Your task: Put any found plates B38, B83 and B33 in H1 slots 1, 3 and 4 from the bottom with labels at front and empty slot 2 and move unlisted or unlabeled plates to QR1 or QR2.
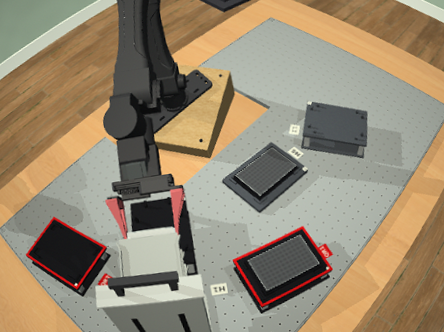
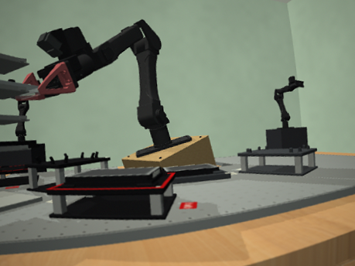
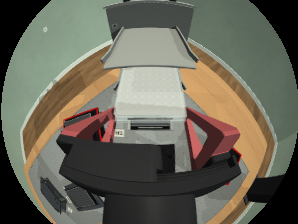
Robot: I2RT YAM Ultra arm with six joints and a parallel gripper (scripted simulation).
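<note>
Now: the pale translucent plate 50 mm ahead of my hand and 30 mm to the right of it. Also, from my hand: plate hotel H1: 130 mm ahead, 80 mm to the right, 50 mm below; hotel handle: 130 mm ahead, 80 mm to the right, 140 mm above; red-edged quarantine nest: 200 mm behind, 140 mm to the right, 170 mm below.
</note>
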